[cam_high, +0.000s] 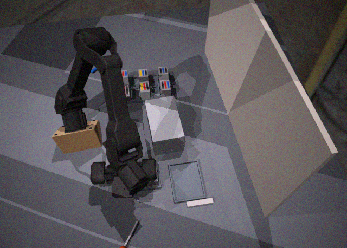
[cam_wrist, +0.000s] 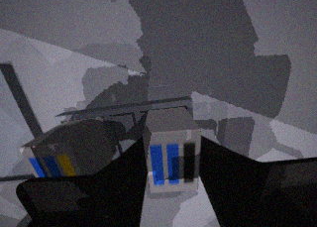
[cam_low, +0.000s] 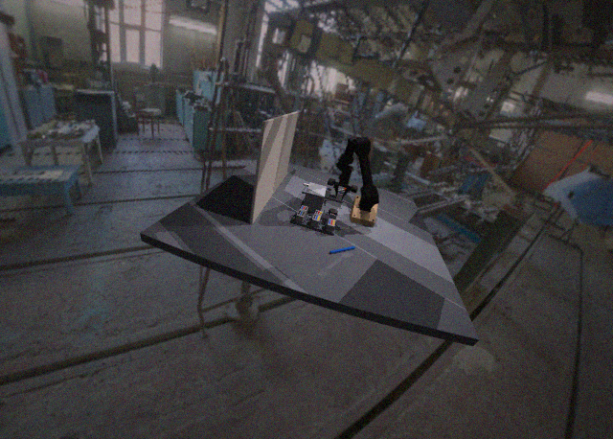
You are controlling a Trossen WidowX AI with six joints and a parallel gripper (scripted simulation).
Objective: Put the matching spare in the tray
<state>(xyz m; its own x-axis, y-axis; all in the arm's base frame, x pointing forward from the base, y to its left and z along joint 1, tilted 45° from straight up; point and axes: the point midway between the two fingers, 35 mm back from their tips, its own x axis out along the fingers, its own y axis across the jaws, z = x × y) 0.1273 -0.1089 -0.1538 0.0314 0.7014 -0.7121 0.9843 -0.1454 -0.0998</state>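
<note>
The flat holder lies 4 cm ahead of my gripper tip and 1 cm below it. Also, from my gripper tip: black puck 20 cm to the left, 4 cm ahead, 1 cm below; then grey spare block 2 cm above; then tray 18 cm ahead, 4 cm to the right, 1 cm below.
</note>
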